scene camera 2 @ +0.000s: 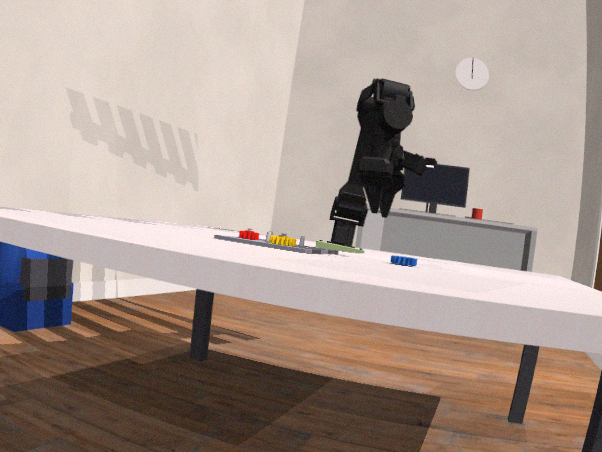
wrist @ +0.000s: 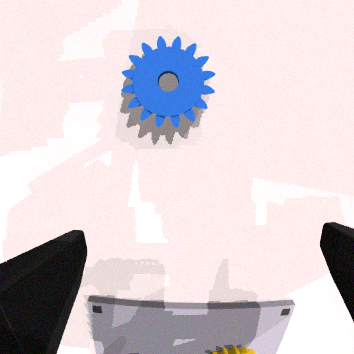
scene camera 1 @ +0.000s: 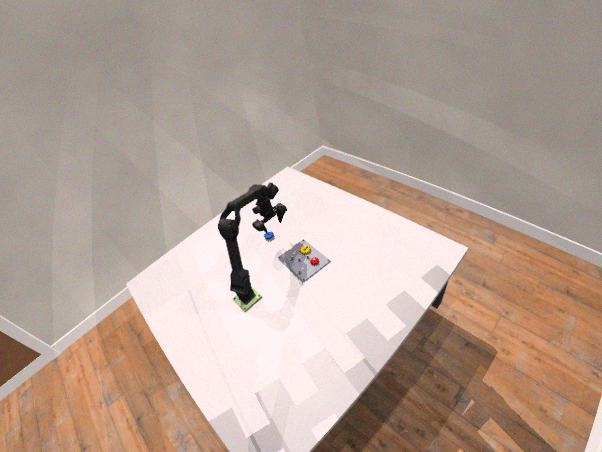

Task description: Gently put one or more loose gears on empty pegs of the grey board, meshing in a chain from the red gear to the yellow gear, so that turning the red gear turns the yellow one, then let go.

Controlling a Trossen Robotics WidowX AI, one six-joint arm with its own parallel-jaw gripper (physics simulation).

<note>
My gripper [scene camera 2: 379,215] is open, with nothing in its grasp. Also in view: a blue gear [wrist: 172,59]. I also see a grey board [wrist: 110,318].
My gripper is seen too in the wrist view [wrist: 207,240].
</note>
